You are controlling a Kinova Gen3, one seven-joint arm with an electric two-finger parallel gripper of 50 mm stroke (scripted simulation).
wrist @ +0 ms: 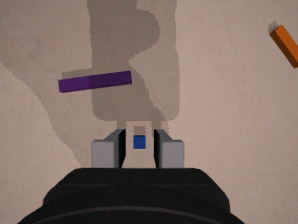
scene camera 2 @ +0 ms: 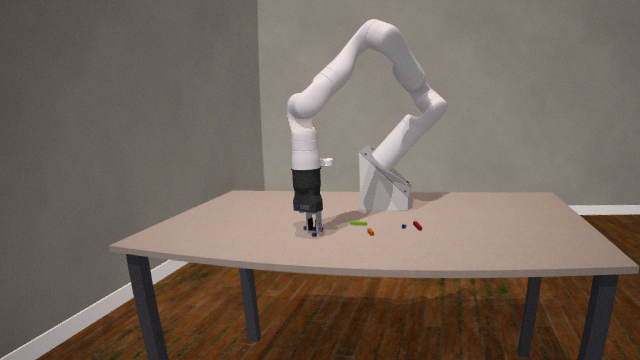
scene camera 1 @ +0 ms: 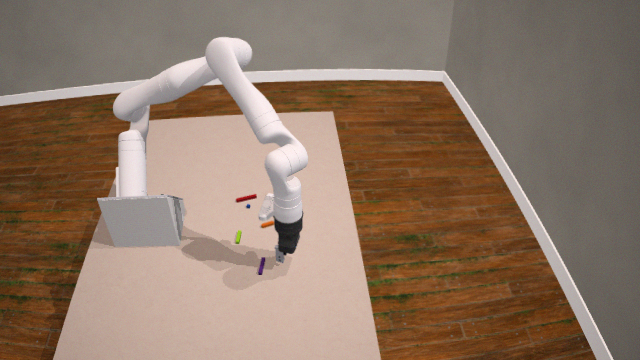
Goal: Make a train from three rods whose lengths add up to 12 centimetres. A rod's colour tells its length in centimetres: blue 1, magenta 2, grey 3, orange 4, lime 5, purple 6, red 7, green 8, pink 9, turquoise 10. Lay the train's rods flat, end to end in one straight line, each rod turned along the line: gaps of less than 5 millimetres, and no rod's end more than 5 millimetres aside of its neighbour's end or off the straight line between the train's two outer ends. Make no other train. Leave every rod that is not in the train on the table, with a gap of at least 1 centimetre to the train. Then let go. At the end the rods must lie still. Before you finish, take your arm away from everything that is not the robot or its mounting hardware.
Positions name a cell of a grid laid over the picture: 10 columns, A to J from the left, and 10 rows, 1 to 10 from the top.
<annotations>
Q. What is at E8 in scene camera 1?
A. My gripper.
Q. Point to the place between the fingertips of my gripper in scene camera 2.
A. E7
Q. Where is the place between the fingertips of my gripper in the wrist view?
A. E7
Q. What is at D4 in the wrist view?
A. A purple rod.
</annotations>
